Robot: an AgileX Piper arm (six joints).
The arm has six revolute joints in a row. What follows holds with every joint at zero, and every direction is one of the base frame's.
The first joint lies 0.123 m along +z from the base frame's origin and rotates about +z.
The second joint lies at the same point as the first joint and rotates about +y.
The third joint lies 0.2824 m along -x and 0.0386 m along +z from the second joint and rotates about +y.
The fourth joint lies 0.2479 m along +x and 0.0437 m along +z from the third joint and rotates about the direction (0.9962, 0, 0.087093).
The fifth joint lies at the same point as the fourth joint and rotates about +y.
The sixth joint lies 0.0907 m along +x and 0.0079 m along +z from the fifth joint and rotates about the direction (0.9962, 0, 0.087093).
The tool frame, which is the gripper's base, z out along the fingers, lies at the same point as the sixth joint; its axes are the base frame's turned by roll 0, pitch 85 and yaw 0 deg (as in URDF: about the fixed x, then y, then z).
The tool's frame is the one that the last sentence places.
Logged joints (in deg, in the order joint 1, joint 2, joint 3, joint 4, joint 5, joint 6), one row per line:
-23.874 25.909 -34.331 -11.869 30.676 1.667
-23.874 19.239 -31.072 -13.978 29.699 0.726
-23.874 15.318 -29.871 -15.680 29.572 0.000
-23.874 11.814 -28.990 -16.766 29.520 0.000
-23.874 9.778 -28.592 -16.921 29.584 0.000
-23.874 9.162 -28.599 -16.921 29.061 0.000
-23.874 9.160 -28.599 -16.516 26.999 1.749
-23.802 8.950 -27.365 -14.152 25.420 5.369
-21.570 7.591 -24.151 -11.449 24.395 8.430
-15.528 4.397 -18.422 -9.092 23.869 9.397
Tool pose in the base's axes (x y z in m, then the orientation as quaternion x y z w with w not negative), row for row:
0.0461 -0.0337 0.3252 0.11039 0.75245 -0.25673 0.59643
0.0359 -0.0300 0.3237 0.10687 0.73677 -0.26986 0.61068
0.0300 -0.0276 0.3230 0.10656 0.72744 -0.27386 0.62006
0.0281 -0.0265 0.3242 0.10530 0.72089 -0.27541 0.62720
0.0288 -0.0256 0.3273 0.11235 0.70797 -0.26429 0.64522
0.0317 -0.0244 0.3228 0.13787 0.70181 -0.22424 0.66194
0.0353 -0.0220 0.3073 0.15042 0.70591 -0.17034 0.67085
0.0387 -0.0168 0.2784 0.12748 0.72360 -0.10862 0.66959
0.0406 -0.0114 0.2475 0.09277 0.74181 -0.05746 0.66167
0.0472 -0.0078 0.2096 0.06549 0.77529 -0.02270 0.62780
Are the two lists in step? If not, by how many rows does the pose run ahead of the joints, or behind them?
The pose runs 2 rows ahead of the joints: the pose in row i belongs to the joints in row i + 2.
